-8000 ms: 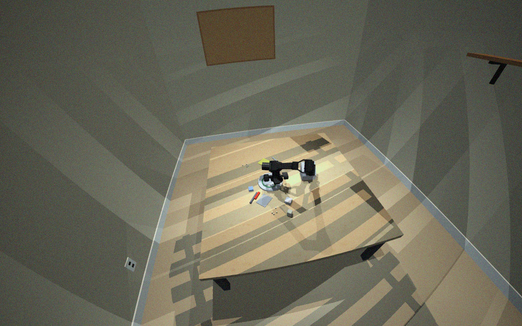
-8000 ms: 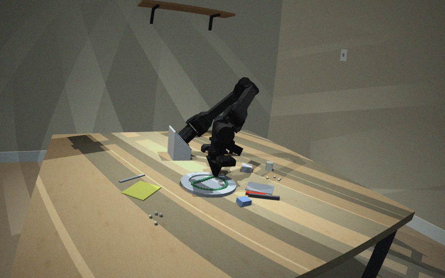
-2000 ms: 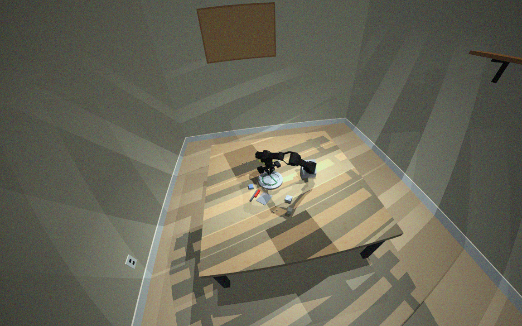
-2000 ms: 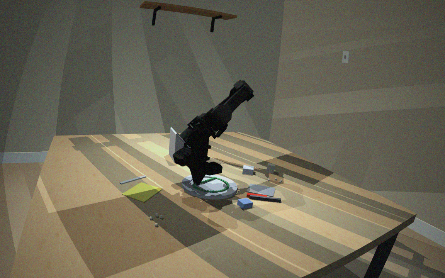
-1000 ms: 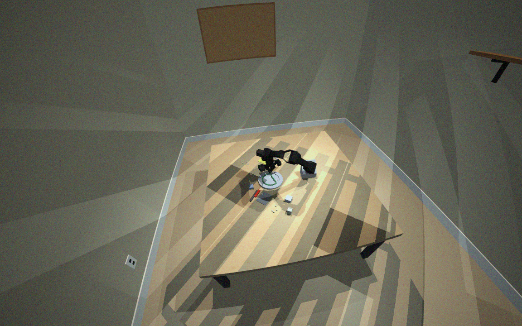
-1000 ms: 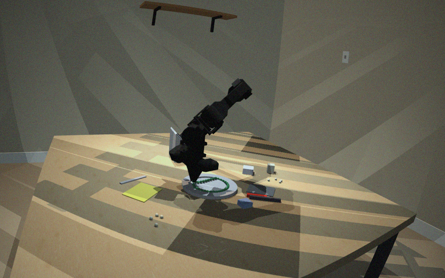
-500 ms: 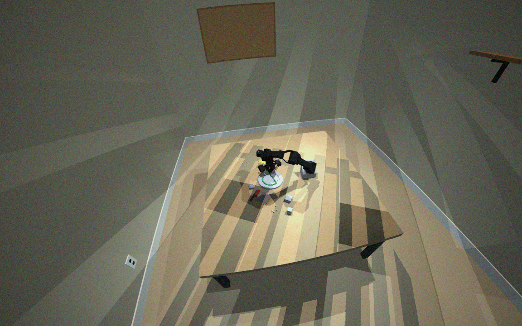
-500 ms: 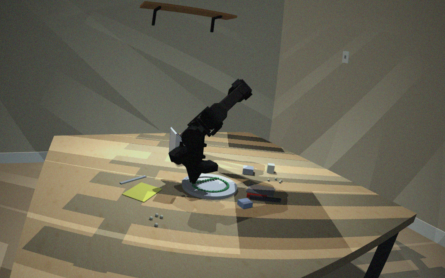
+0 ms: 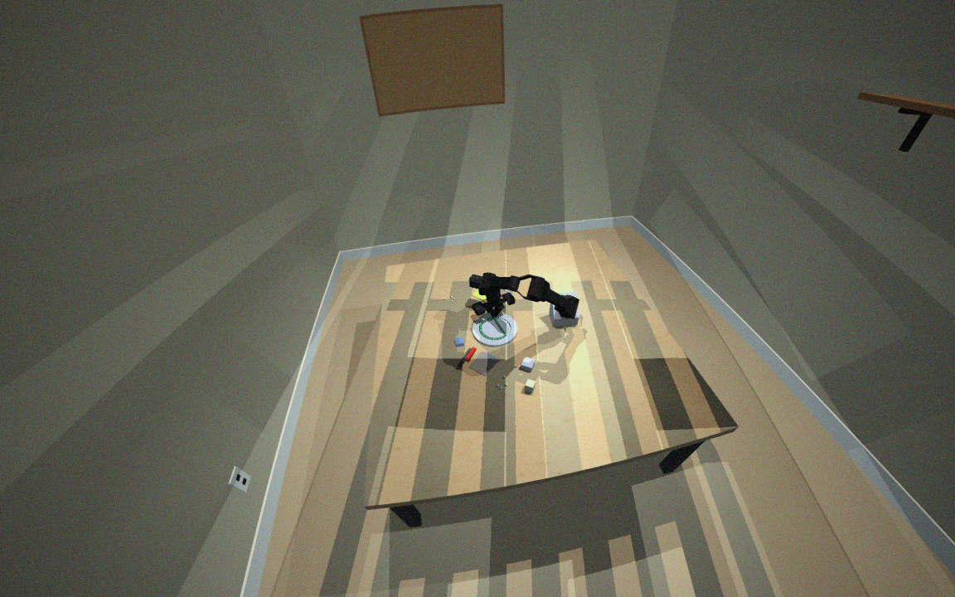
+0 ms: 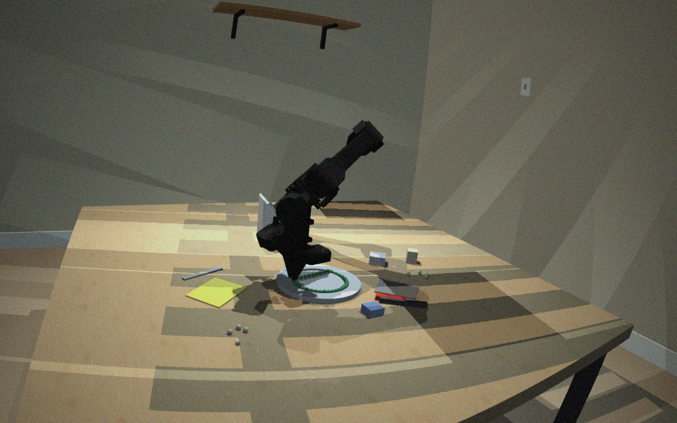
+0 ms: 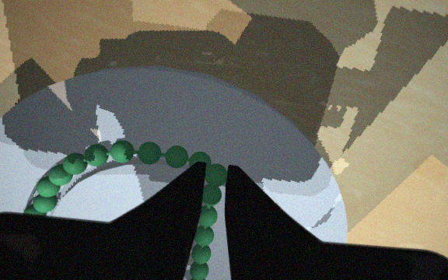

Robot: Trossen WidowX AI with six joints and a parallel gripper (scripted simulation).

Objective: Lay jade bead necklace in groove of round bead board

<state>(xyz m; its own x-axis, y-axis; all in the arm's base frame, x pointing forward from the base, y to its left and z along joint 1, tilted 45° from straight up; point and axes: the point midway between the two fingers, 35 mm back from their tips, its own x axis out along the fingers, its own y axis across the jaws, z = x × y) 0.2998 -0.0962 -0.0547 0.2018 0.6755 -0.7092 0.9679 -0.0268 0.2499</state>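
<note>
My gripper tip is 6 cm to the right of the round grey bead board, 2 cm short of it and 1 cm above it. Round my gripper tip: grey rod: 19 cm to the right, 12 cm behind, 1 cm below; then yellow sheet: 18 cm to the right, 2 cm below, 1 cm behind; then blue block: 18 cm ahead, 9 cm to the left, 1 cm below.
</note>
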